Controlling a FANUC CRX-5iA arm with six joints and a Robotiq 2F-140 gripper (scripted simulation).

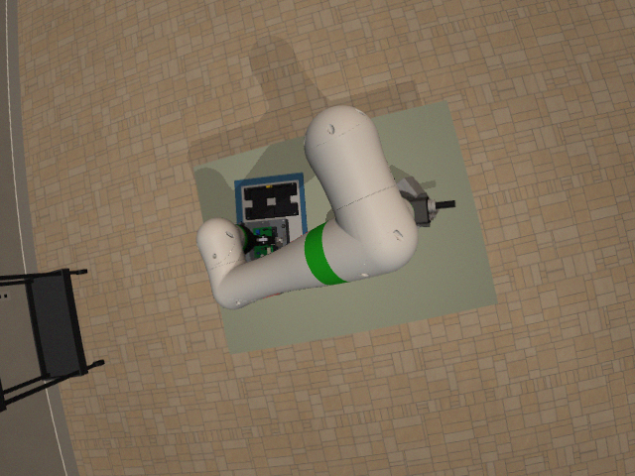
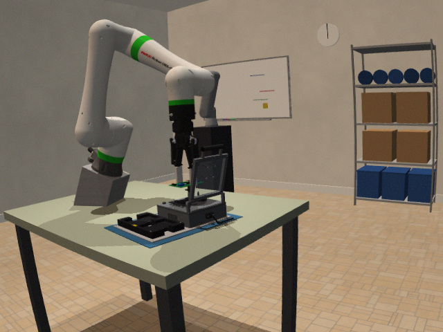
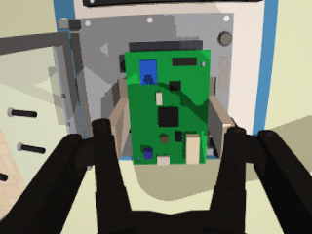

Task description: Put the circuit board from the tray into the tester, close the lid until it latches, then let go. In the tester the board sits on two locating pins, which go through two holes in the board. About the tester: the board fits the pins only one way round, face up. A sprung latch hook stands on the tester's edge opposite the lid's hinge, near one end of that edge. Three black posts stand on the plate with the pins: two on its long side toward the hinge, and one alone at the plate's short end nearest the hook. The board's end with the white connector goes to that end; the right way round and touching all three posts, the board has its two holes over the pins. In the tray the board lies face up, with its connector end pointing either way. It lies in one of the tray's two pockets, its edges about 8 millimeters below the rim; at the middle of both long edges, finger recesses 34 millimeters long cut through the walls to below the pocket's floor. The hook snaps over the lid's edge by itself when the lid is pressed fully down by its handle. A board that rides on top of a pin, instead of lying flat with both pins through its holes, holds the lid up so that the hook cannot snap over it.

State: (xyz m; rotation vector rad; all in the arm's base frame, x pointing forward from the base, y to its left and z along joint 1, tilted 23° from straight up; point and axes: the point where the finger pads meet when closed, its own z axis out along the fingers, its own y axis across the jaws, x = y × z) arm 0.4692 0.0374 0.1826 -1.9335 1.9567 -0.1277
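Right now my hand is 20 mm above the green circuit board. Round my hand: lid: 130 mm ahead, 30 mm above.
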